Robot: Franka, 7 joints.
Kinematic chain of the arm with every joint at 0, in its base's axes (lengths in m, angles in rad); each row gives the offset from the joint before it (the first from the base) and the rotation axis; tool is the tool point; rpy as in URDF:
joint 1: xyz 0 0 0.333 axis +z
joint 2: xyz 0 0 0 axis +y
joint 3: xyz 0 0 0.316 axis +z
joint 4: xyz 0.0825 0 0 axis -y
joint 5: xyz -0.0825 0 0.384 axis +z
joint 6: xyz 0 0 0 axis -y
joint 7: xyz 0.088 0 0 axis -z
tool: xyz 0 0 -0.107 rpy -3.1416 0 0
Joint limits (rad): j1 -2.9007..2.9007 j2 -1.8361..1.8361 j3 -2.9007..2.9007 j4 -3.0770..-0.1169 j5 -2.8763..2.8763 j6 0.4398..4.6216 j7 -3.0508..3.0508
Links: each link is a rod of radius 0.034 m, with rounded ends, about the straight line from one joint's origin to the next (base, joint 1, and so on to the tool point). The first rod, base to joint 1, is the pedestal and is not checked.
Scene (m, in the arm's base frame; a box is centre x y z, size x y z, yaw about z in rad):
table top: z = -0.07
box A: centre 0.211 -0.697 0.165 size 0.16 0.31 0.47 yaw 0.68
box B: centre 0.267 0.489 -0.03 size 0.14 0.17 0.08 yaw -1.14
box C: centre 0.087 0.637 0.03 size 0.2 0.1 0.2 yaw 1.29
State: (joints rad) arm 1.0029 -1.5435 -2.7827 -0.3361 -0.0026 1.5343 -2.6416
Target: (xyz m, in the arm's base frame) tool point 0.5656 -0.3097 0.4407
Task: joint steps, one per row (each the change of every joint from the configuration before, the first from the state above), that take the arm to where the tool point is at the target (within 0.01 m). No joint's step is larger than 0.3 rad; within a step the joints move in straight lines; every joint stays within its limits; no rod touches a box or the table.
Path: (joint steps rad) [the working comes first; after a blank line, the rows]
Joints at the target: 1.9070 -0.9727 -2.0165 -1.0931 0.1699 1.0453 -2.6416
Straight joint move there: touches box A.

1: 0.2380 0.2565 -0.0295 0.0548 0.0279 -0.1725 -0.0427
2: 0.2379 0.2565 -0.0295 0.0548 0.0278 -0.1725 -0.0426
3: 0.2380 0.2564 -0.0295 0.0548 0.0279 -0.1725 -0.0427
4: 0.2380 0.2565 -0.0295 0.0548 0.0279 -0.1725 -0.0426
5: -0.0120 -0.1138 0.2211 -0.2441 0.0152 0.0503 0.0426
6: -0.0119 -0.1138 0.2210 -0.2440 0.0153 0.0502 0.0427
7: -0.0120 -0.1138 0.2211 -0.2441 0.0152 0.0503 0.0426
8: -0.0119 -0.1137 0.2210 -0.2440 0.0153 0.0502 0.0427

